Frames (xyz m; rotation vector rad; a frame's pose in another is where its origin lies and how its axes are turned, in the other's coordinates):
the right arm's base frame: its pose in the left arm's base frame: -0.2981 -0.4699 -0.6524 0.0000 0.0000 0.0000
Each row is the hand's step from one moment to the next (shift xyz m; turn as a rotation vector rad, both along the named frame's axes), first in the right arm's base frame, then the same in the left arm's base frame.
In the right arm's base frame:
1: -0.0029 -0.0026 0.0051 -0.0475 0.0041 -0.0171
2: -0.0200 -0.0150 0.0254 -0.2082 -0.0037 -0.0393
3: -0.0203 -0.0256 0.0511 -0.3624 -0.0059 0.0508
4: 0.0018 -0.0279 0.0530 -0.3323 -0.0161 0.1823
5: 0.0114 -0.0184 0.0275 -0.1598 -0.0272 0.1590
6: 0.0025 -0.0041 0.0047 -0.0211 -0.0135 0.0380
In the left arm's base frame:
1: -0.0029 -0.0026 0.0051 -0.0475 0.0041 -0.0171
2: -0.0200 -0.0150 0.0254 -0.2082 -0.0037 -0.0393
3: -0.0203 -0.0256 0.0511 -0.3624 -0.0059 0.0508
4: 0.0018 -0.0279 0.0530 -0.3323 -0.0161 0.1823
5: 0.0114 -0.0184 0.0275 -0.1598 -0.0272 0.1590
6: 0.0025 -0.0041 0.0047 -0.0211 -0.0135 0.0380

